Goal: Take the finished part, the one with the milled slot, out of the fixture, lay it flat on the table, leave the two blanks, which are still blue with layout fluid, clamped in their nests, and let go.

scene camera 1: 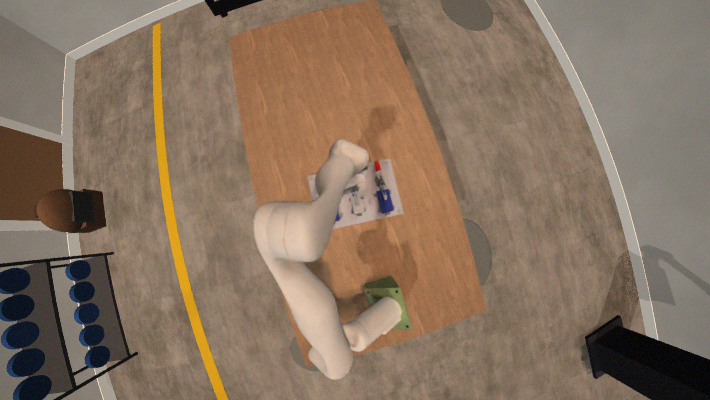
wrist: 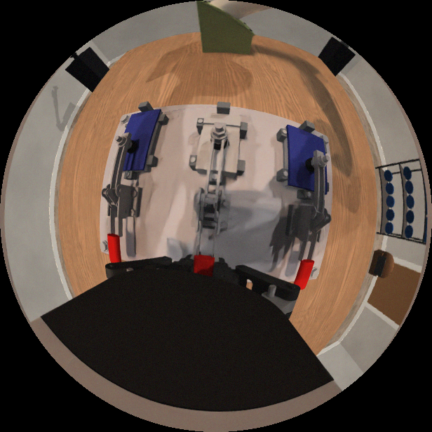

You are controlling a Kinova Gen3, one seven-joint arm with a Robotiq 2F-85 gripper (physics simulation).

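Places are measured from the arm's base along level axes (x ahead, y left, z up), in centimetres.
Pixels of known places: arm's base, link origin: (scene camera 1: 390,308).
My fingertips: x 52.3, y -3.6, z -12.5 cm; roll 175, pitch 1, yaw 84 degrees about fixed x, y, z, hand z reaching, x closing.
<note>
Ahead of a thing's pixels: the offset from my fingertips to its top centre. Level surfaces: height alone.
The finished part (wrist: 231,156) (scene camera 1: 357,204) is a pale plate in the middle nest of the light fixture plate (wrist: 172,150) (scene camera 1: 395,175). The middle clamp's arm (wrist: 216,162) reaches over it and its spindle is above the part; the slot is hard to make out. One blue blank {dx -15.5, dy -9.1, dz +1.5 cm} (wrist: 145,134) (scene camera 1: 385,201) sits in the nest at the left of the wrist view, the other blue blank {dx -12.3, dy +12.7, dz +2.0 cm} (wrist: 299,150) (scene camera 1: 337,218) at the right, each under its clamp. My gripper (wrist: 205,259) is shut on the middle clamp's red handle (wrist: 204,266); the contact is partly hidden by the gripper body.
Red handles of the outer clamps (wrist: 114,248) (wrist: 304,274) stand either side of my gripper, close to its linkages. The green robot base mount (wrist: 225,37) (scene camera 1: 384,285) stands on the wooden table {dz -1.6 cm} (wrist: 200,90) (scene camera 1: 320,90), beyond the nests in the wrist view.
</note>
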